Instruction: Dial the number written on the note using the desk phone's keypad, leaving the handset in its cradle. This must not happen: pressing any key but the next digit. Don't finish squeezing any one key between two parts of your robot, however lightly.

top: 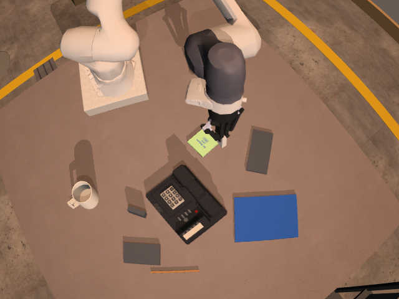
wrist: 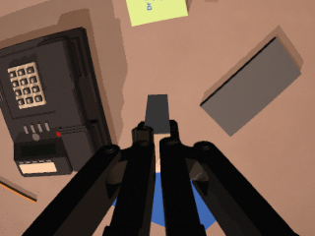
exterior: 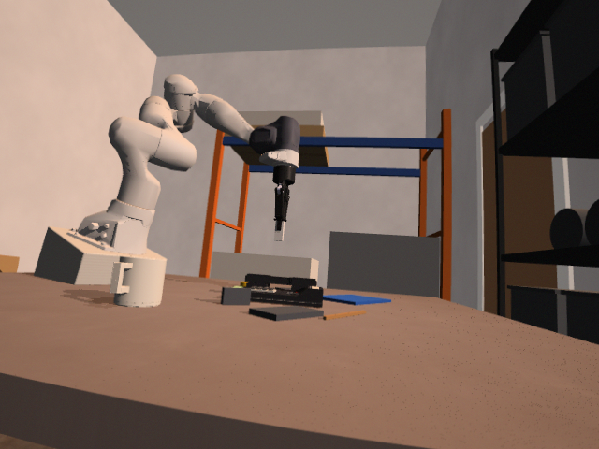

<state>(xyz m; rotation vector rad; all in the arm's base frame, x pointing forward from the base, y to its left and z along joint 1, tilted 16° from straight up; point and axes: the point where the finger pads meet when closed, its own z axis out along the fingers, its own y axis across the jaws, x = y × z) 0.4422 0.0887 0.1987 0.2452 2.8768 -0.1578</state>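
Right now the handset is 160 mm below my hand, 130 mm to the right of it and 20 mm ahead of it. From my hand the other things lie so: blue mat (250 mm ahead, 200 mm below, 30 mm to the right); then grey block (320 mm to the right, 190 mm below, 70 mm behind); then note (200 mm below, 100 mm behind, 20 mm to the left).
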